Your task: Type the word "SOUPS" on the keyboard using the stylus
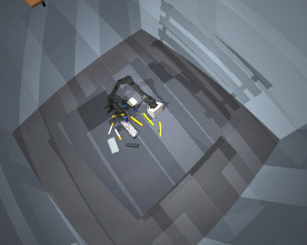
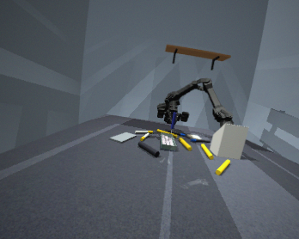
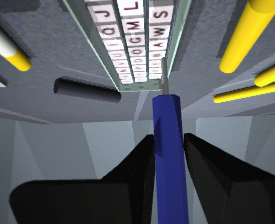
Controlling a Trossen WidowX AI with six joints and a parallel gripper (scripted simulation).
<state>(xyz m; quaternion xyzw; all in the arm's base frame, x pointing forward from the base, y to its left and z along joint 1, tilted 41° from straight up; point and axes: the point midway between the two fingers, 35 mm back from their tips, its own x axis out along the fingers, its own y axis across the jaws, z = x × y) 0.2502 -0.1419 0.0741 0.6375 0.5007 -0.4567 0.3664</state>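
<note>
Now: the yellow stick 7 cm behind my gripper tip, 5 cm to the left of it and 9 cm below it. Round my gripper tip: blue stylus (1 cm below); grey stylus tip (5 cm below); dark cylinder (15 cm ahead, 17 cm to the left, 9 cm below).
</note>
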